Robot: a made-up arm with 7 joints. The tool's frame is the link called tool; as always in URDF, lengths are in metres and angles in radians. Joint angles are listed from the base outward.
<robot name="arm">
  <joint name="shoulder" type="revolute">
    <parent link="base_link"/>
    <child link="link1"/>
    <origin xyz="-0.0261 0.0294 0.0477"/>
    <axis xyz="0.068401 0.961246 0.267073"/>
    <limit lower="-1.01" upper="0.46"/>
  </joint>
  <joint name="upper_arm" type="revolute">
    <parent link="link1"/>
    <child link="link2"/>
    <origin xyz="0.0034 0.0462 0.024"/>
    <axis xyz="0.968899 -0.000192 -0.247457"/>
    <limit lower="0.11" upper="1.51"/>
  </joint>
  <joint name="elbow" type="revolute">
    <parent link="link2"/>
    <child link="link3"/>
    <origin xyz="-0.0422 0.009 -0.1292"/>
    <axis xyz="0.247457 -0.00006 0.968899"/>
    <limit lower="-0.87" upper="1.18"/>
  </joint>
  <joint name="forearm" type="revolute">
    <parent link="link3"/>
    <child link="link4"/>
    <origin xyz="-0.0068 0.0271 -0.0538"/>
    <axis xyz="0.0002 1 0.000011"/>
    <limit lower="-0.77" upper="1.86"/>
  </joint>
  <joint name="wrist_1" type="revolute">
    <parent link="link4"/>
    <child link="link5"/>
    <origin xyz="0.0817 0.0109 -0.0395"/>
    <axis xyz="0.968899 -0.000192 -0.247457"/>
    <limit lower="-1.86" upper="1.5"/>
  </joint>
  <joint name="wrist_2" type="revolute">
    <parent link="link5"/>
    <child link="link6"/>
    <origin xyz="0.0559 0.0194 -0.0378"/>
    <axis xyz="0.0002 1 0.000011"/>
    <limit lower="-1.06" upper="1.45"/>
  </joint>
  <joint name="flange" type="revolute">
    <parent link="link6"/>
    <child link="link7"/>
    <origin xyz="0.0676 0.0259 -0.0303"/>
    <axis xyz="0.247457 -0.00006 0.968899"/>
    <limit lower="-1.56" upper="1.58"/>
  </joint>
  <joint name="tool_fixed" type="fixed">
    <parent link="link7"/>
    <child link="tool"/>
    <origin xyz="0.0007 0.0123 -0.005" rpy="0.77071 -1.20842 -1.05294"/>
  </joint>
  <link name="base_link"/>
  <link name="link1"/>
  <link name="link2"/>
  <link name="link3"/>
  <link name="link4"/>
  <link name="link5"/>
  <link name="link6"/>
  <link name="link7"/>
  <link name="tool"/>
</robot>
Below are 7 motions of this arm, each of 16 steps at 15 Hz.
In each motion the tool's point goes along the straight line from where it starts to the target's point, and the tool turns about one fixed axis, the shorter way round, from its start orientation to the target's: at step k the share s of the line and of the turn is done. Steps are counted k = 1, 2, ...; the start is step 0. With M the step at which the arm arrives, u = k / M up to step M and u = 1 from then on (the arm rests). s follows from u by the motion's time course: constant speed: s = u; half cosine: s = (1 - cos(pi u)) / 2; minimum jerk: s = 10 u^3 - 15 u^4 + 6 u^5.
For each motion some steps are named. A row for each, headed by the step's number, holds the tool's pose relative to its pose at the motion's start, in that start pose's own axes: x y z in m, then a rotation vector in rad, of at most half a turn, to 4 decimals.
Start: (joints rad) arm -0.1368 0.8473 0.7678 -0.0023 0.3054 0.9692 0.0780
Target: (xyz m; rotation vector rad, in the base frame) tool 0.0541 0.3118 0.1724 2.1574 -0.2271 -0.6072
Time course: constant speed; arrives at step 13
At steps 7, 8, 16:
7: 0.0506 0.0341 0.0714 0.4403 -0.1360 -0.3675
8: 0.0579 0.0390 0.0816 0.5032 -0.1554 -0.4200
16: 0.0940 0.0634 0.1326 0.8176 -0.2525 -0.6825

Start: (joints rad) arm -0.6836 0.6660 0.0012 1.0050 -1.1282 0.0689 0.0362
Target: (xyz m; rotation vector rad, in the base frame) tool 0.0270 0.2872 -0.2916 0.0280 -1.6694 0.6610
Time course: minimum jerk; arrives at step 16
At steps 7, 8, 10, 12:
7: -0.0558 0.0065 0.0464 0.0425 -0.1884 0.0874
8: -0.0727 0.0085 0.0604 0.0553 -0.2453 0.1137
10: -0.1053 0.0123 0.0876 0.0802 -0.3556 0.1649
12: -0.1303 0.0153 0.1084 0.0992 -0.4399 0.2039

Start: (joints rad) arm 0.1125 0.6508 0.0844 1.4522 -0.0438 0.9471 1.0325
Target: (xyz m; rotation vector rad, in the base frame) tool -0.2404 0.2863 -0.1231 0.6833 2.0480 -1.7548
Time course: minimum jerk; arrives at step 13
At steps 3, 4, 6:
3: -0.0035 -0.0060 0.0037 0.0604 0.0112 -0.0990
4: -0.0071 -0.0124 0.0075 0.1243 0.0231 -0.2037
6: -0.0176 -0.0306 0.0186 0.3070 0.0571 -0.5030

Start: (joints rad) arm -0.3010 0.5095 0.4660 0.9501 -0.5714 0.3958 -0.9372
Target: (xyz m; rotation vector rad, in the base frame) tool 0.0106 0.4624 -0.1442 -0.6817 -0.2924 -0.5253
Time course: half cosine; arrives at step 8
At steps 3, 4, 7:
3: 0.0422 0.0038 0.0350 -0.0550 0.2705 -0.0792
4: 0.0683 0.0062 0.0567 -0.0892 0.4381 -0.1283
7: 0.1314 0.0119 0.1091 -0.1715 0.8429 -0.2468

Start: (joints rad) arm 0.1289 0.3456 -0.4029 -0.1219 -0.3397 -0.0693 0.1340
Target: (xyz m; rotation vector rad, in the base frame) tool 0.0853 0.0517 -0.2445 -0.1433 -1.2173 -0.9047
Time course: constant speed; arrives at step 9
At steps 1, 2, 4, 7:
1: -0.0003 -0.0118 -0.0025 -0.0153 0.0081 -0.0353
2: -0.0007 -0.0237 -0.0049 -0.0305 0.0161 -0.0706
4: -0.0014 -0.0474 -0.0099 -0.0611 0.0322 -0.1413
7: -0.0024 -0.0829 -0.0173 -0.1068 0.0564 -0.2472

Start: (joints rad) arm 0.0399 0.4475 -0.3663 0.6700 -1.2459 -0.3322 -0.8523
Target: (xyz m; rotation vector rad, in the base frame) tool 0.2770 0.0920 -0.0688 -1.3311 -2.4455 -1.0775
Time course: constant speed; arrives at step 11
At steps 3, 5, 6, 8, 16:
3: 0.0652 -0.0270 -0.0787 -0.2828 -0.2597 -0.1871
5: 0.1087 -0.0450 -0.1311 -0.4714 -0.4329 -0.3118
6: 0.1304 -0.0540 -0.1574 -0.5657 -0.5195 -0.3742
8: 0.1738 -0.0720 -0.2098 -0.7542 -0.6926 -0.4989
16: 0.2390 -0.0990 -0.2885 -1.0371 -0.9523 -0.6860

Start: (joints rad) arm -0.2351 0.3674 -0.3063 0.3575 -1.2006 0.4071 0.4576
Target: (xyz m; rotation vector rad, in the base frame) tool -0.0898 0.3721 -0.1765 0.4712 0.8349 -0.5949
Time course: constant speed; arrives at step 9
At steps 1, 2, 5, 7, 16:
1: -0.0082 0.0202 0.0289 0.0772 0.1638 -0.0824
2: -0.0163 0.0403 0.0577 0.1544 0.3276 -0.1647
5: -0.0408 0.1008 0.1443 0.3860 0.8190 -0.4119
7: -0.0571 0.1411 0.2020 0.5404 1.1466 -0.5766
16: -0.0734 0.1815 0.2598 0.6948 1.4742 -0.7414

